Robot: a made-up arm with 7 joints. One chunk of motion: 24 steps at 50 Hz.
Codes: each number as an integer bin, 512 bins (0 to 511) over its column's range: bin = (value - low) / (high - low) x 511, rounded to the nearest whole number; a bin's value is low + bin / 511 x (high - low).
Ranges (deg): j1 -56..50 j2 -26..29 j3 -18..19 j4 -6..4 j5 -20..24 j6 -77..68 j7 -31..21
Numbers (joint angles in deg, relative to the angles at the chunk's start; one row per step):
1: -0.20 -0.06 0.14 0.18 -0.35 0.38 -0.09
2: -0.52 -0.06 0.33 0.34 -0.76 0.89 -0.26
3: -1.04 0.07 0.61 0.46 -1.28 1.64 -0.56
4: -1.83 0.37 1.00 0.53 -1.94 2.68 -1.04
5: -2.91 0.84 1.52 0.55 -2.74 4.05 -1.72
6: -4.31 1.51 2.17 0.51 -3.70 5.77 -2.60
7: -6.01 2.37 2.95 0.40 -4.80 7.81 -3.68
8: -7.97 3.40 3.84 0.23 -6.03 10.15 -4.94
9: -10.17 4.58 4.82 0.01 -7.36 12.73 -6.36
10: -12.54 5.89 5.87 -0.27 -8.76 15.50 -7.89
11: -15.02 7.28 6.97 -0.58 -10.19 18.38 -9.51
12: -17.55 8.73 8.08 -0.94 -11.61 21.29 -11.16
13: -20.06 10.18 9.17 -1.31 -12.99 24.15 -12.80
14: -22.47 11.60 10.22 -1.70 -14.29 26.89 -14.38
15: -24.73 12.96 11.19 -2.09 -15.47 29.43 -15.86
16: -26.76 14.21 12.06 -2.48 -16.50 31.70 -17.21
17: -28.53 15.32 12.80 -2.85 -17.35 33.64 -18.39
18: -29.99 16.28 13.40 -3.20 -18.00 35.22 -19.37
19: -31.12 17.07 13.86 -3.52 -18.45 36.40 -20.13
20: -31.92 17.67 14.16 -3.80 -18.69 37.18 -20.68
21: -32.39 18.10 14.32 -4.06 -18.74 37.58 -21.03
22: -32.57 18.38 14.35 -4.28 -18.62 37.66 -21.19
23: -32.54 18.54 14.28 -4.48 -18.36 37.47 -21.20
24: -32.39 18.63 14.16 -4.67 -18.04 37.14 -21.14
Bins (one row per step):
1: 269 241 251 316 228 273 304
2: 267 241 253 324 223 274 302
3: 265 242 257 330 217 277 299
4: 261 245 262 334 210 281 294
5: 256 249 270 335 200 286 288
6: 249 256 279 333 189 292 279
7: 241 264 289 327 177 299 268
8: 232 273 302 318 162 307 256
9: 221 284 315 307 147 316 242
10: 210 296 330 293 131 326 227
11: 198 309 345 277 114 336 211
12: 185 323 360 259 97 346 195
13: 173 336 375 240 81 356 179
14: 162 349 390 220 66 366 163
15: 151 362 403 200 53 375 149
16: 141 374 415 180 41 383 136
17: 132 384 425 161 31 390 124
18: 125 393 434 143 23 395 114
19: 120 400 440 127 18 400 107
20: 116 406 444 112 15 402 101
21: 114 410 446 99 15 404 98
22: 113 412 447 88 16 404 96
23: 113 414 446 78 19 403 96
24: 114 415 444 68 23 402 97

